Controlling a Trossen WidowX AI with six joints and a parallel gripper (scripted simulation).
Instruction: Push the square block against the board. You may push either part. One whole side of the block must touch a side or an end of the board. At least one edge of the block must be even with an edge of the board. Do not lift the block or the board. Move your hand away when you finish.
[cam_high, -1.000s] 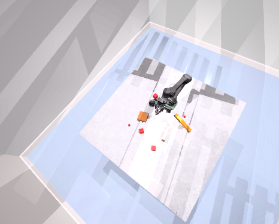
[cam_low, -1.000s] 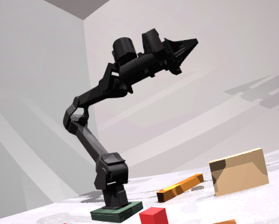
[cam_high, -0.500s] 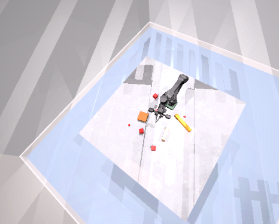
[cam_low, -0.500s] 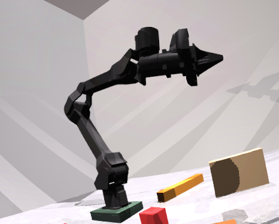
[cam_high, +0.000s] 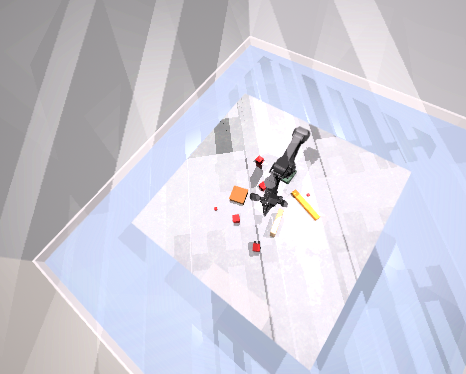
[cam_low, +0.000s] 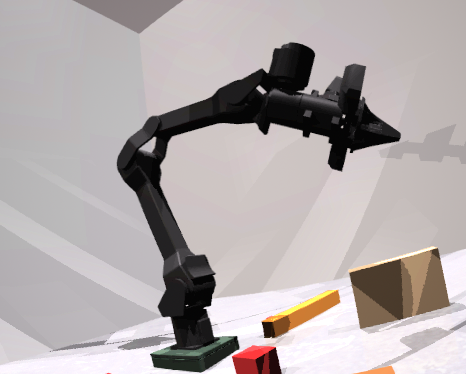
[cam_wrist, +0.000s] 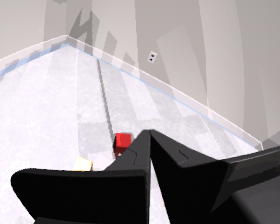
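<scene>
The pale tan block is 70 mm behind my gripper tip, 40 mm to the left of it and 220 mm below it. Also, from my gripper tip: orange square block (70 mm behind, 260 mm to the right, 260 mm below); long yellow-orange bar (280 mm behind, 110 mm to the left, 260 mm below).
</scene>
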